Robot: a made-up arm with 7 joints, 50 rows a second.
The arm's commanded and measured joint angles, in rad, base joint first. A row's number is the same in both.
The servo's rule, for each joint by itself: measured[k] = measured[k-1] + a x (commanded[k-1-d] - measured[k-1]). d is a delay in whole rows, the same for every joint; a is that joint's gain. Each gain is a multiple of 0.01, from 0.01 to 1. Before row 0 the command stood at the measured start. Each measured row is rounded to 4 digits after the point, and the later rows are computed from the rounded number. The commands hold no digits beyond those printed.
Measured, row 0:
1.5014 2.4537 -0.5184 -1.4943 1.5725 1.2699 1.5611
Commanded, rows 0 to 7:
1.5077 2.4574 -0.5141 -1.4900 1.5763 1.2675 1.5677
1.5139 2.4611 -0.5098 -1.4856 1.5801 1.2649 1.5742
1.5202 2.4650 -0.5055 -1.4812 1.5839 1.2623 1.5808
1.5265 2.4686 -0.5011 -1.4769 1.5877 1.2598 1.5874
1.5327 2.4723 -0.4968 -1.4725 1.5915 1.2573 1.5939
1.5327 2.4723 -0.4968 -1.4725 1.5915 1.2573 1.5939
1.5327 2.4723 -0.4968 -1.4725 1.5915 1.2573 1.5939
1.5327 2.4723 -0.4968 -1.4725 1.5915 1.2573 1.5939
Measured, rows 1 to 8:
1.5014 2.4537 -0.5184 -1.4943 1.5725 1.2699 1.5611
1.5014 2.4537 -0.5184 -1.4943 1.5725 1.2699 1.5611
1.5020 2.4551 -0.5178 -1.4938 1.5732 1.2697 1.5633
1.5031 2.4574 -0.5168 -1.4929 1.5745 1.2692 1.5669
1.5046 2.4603 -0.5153 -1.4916 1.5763 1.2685 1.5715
1.5066 2.4635 -0.5135 -1.4900 1.5785 1.2676 1.5767
1.5089 2.4668 -0.5113 -1.4881 1.5810 1.2666 1.5824
1.5110 2.4689 -0.5094 -1.4864 1.5830 1.2657 1.5862
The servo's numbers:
d 2
a 0.09 0.38 0.13 0.11 0.19 0.10 0.33

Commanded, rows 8 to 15:
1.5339 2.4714 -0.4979 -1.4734 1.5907 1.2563 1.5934
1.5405 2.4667 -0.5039 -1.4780 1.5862 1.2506 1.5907
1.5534 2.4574 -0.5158 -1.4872 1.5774 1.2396 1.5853
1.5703 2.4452 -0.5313 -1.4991 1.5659 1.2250 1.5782
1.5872 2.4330 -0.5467 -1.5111 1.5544 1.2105 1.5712
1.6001 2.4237 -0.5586 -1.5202 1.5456 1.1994 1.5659
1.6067 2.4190 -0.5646 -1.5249 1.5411 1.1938 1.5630
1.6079 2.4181 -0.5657 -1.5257 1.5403 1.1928 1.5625
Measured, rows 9 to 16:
1.5130 2.4702 -0.5078 -1.4849 1.5846 1.2649 1.5887
1.5148 2.4710 -0.5064 -1.4835 1.5859 1.2641 1.5904
1.5165 2.4712 -0.5053 -1.4824 1.5868 1.2633 1.5914
1.5187 2.4695 -0.5051 -1.4819 1.5867 1.2620 1.5912
1.5218 2.4649 -0.5065 -1.4825 1.5849 1.2598 1.5893
1.5262 2.4574 -0.5097 -1.4843 1.5813 1.2563 1.5856
1.5317 2.4481 -0.5145 -1.4872 1.5762 1.2517 1.5808
1.5379 2.4388 -0.5202 -1.4908 1.5704 1.2465 1.5759

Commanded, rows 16 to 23:
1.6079 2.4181 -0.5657 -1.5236 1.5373 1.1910 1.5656
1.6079 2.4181 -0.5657 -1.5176 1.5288 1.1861 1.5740
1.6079 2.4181 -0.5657 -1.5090 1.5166 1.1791 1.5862
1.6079 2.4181 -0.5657 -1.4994 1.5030 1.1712 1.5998
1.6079 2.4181 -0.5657 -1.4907 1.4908 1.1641 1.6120
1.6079 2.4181 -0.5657 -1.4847 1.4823 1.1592 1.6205
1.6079 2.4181 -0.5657 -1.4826 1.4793 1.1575 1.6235
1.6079 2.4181 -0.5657 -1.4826 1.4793 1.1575 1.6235
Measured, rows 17 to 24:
1.5441 2.4313 -0.5260 -1.4946 1.5648 1.2412 1.5716
1.5498 2.4263 -0.5312 -1.4980 1.5601 1.2364 1.5686
1.5550 2.4232 -0.5357 -1.5008 1.5558 1.2319 1.5676
1.5598 2.4213 -0.5396 -1.5026 1.5507 1.2273 1.5697
1.5641 2.4201 -0.5430 -1.5033 1.5442 1.2225 1.5751
1.5680 2.4193 -0.5460 -1.5029 1.5364 1.2174 1.5833
1.5716 2.4188 -0.5486 -1.5016 1.5277 1.2121 1.5928
1.5749 2.4185 -0.5508 -1.4997 1.5191 1.2068 1.6019

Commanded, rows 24 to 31:
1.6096 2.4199 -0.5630 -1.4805 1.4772 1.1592 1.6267
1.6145 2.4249 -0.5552 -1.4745 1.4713 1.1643 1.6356
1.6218 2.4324 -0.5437 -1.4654 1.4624 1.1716 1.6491
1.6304 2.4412 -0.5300 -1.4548 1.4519 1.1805 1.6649
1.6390 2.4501 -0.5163 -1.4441 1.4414 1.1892 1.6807
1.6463 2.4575 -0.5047 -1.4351 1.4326 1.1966 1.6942
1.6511 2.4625 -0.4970 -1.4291 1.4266 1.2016 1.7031
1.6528 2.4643 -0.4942 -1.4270 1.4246 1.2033 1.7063
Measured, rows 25 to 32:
1.5779 2.4183 -0.5527 -1.4978 1.5115 1.2019 1.6090
1.5806 2.4182 -0.5544 -1.4961 1.5054 1.1975 1.6138
1.5832 2.4188 -0.5555 -1.4944 1.5000 1.1937 1.6181
1.5860 2.4211 -0.5555 -1.4922 1.4945 1.1908 1.6239
1.5892 2.4254 -0.5540 -1.4893 1.4884 1.1889 1.6322
1.5929 2.4314 -0.5509 -1.4855 1.4815 1.1881 1.6430
1.5970 2.4385 -0.5464 -1.4809 1.4739 1.1882 1.6554
1.6014 2.4457 -0.5410 -1.4759 1.4661 1.1890 1.6682

